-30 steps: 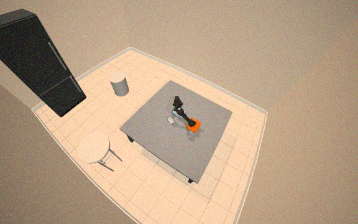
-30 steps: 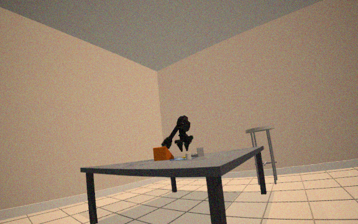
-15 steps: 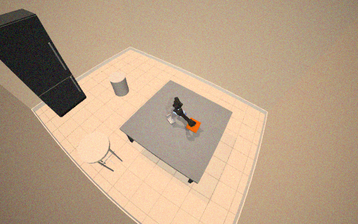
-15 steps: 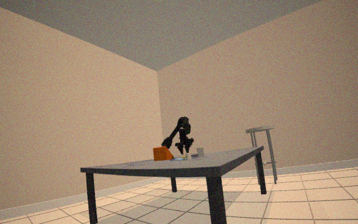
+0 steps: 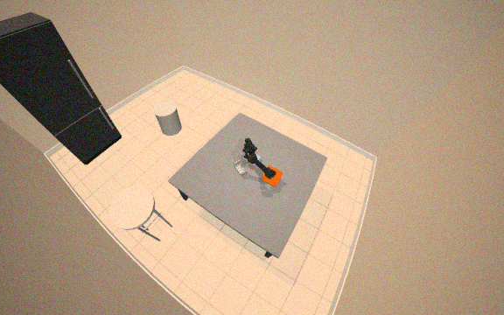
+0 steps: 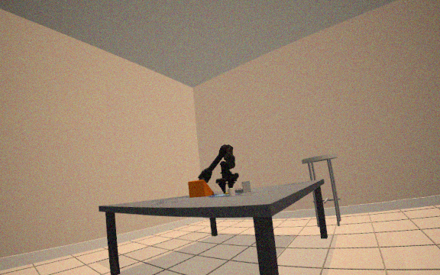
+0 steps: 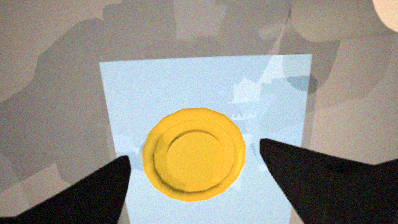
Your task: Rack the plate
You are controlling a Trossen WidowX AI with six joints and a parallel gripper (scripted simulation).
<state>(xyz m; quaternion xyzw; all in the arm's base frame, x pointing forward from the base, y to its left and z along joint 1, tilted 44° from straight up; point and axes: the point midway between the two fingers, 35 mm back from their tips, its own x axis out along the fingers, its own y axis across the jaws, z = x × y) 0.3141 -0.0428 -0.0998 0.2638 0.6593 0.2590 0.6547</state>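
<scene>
The white cup lies 80 mm ahead of my gripper tip, 90 mm to the right of it and 10 mm above it.
</scene>
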